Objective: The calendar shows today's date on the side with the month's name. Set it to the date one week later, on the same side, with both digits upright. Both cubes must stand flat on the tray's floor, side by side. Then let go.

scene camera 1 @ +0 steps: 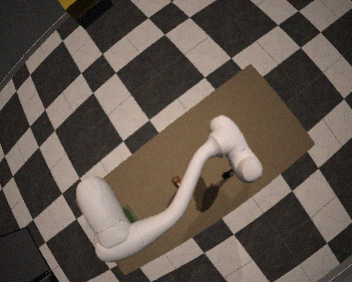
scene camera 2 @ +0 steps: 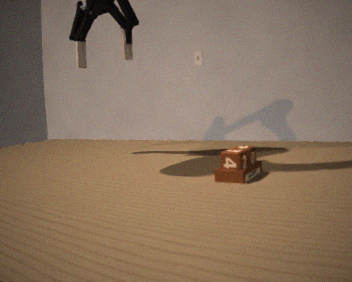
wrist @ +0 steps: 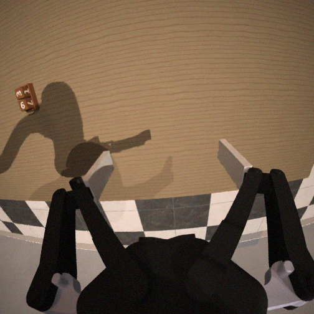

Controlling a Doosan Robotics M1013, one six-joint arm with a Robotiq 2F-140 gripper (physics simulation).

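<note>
The calendar's brown tray (scene camera 2: 229,175) stands on the table, with the two brown cubes (scene camera 1: 176,181) (scene camera 2: 239,159) (wrist: 26,98) side by side in it. In scene camera 2 a tilted 4 shows on the near cube's end. The side above the tray's label faces right and carries two white digits, narrow and blurred; the far one looks like 0, the near one I cannot read surely. The wrist view shows small white digits at the upper left, among them a 3 and a 7. My gripper (scene camera 2: 105,63) (wrist: 163,154) is open and empty, high above the table and well apart from the calendar.
The brown table (scene camera 1: 240,100) (scene camera 2: 125,225) (wrist: 175,75) lies under the arm (scene camera 1: 185,195). A green item (scene camera 1: 130,213) lies near the arm's base. The arm's shadows fall near the calendar. Checkered floor (wrist: 192,212) shows beyond the table's edge.
</note>
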